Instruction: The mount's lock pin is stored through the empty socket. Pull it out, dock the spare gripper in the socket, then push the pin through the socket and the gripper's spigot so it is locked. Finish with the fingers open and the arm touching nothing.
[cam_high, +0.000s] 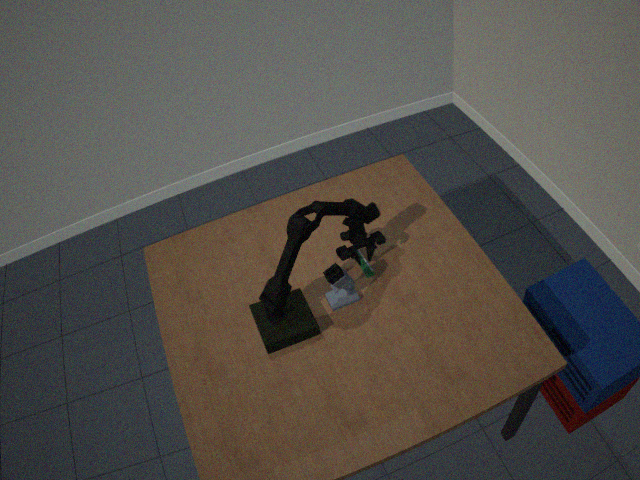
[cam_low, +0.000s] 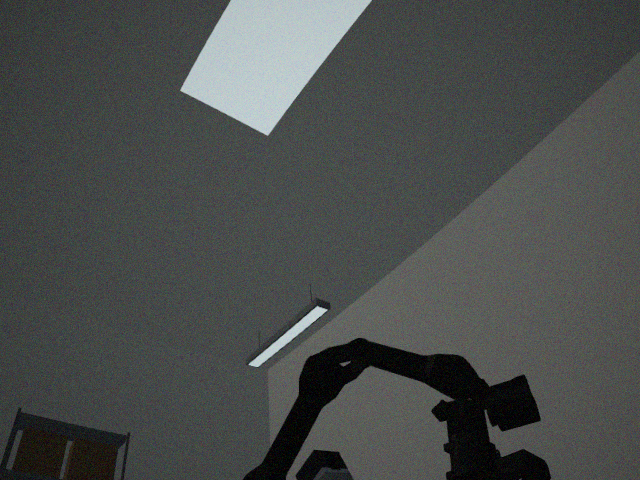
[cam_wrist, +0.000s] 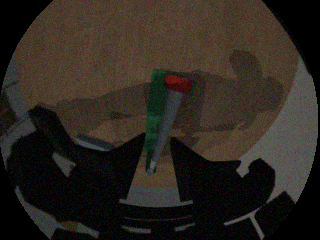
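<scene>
Now: the green pin cradle 1 cm to the left of my gripper tip and 1 cm above it. Round my gripper tip: grey mount 12 cm behind, 11 cm to the right, 4 cm above; then spare gripper 14 cm behind, 11 cm to the right, 11 cm above.
</scene>
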